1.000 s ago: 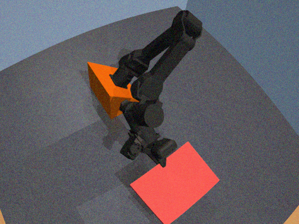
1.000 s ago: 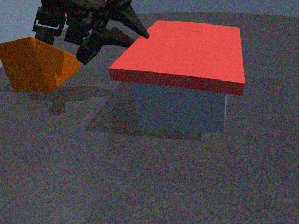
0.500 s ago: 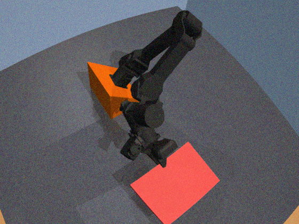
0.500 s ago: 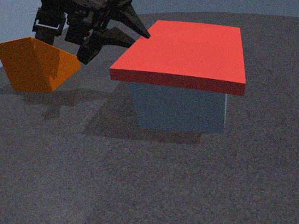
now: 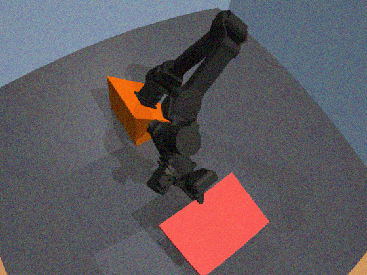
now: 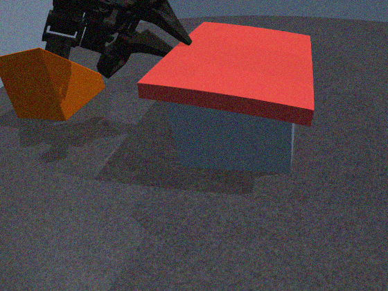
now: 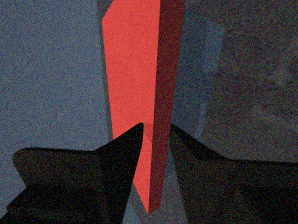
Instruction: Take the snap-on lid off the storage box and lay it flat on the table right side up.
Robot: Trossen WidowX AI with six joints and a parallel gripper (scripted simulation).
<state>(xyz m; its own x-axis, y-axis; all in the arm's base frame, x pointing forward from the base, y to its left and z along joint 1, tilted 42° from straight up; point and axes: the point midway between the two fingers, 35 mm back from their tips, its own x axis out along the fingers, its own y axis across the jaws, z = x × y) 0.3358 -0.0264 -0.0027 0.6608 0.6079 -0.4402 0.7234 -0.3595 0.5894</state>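
Now: gripper tip 80 mm short of the red lid, 10 mm to the right of it and 10 mm above it. Also, from my gripper tip: pale blue storage box (70 mm ahead, 60 mm below, 10 mm to the left).
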